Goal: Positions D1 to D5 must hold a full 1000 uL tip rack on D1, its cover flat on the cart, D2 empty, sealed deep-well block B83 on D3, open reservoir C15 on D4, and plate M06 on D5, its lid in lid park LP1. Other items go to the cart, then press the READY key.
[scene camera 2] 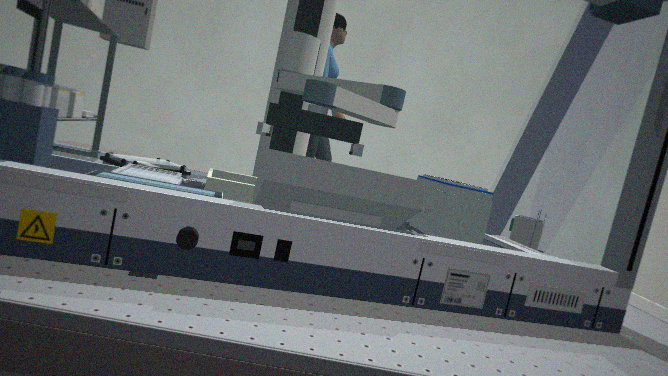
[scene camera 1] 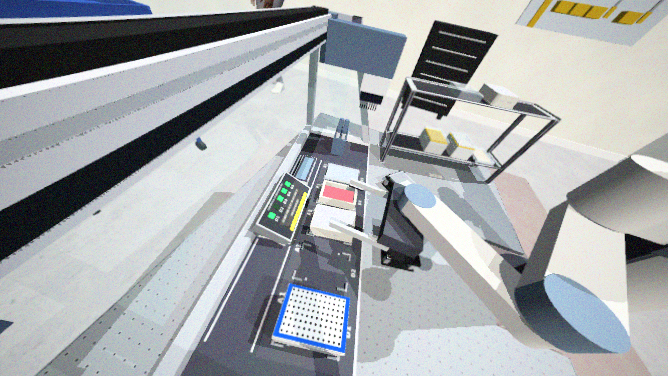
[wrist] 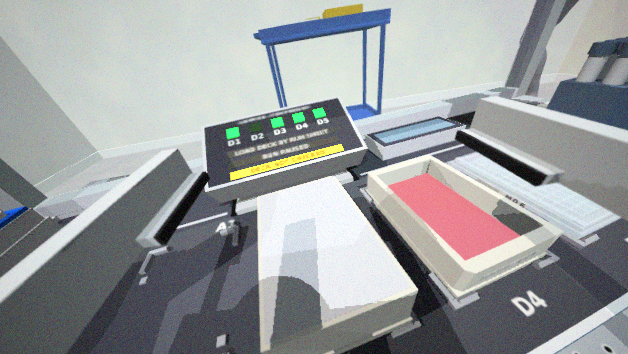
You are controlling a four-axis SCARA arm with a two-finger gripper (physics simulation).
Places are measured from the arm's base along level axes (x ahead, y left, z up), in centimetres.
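Pixels of known places: gripper, between the fingertips: (scene camera 2: 310,139) (scene camera 1: 341,199) (wrist: 329,140).
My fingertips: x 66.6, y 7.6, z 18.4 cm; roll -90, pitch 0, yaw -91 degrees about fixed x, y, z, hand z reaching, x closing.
Note:
Ahead of a thing's pixels: the offset from my fingertips to its top centre. "pt": to the spot under its first point.
My gripper (scene camera 1: 340,202) (scene camera 2: 310,139) (wrist: 329,140) is open and empty, above the deck around D3 and D4. A plain white-topped block @(dz -6.7, dx +0.1, dy +1.9 cm) (scene camera 1: 332,222) (wrist: 350,250) sits on D3, below the fingers in the wrist view; its label does not show. The open reservoir @(dz -8.3, dx +2.5, dy -10.2 cm) (scene camera 1: 338,194) (wrist: 450,215) with red contents sits on D4. The clear plate M06 @(dz -10.0, dx +4.8, dy -22.4 cm) (scene camera 1: 342,173) (wrist: 565,200) lies on D5, partly behind a finger in the wrist view. A blue-rimmed tip rack (scene camera 1: 312,317) (scene camera 2: 455,210) sits on D1, uncovered. D2 holds no item. The READY key is not readable.
The sloped panel @(pt dz -4.6, dx +13.8, dy +6.2 cm) (scene camera 1: 285,207) (wrist: 290,142) has green lamps for D1, D3, D4, D5; D2 is dark. A low blue-topped tray @(pt dz -9.2, dx +19.0, dy -16.4 cm) (scene camera 1: 304,167) (wrist: 417,132) stands beside it. A black item @(dz -11.5, dx -22.0, dy -3.8 cm) (scene camera 1: 397,261) lies partly under the gripper. A blue cart (wrist: 325,27) stands beyond.

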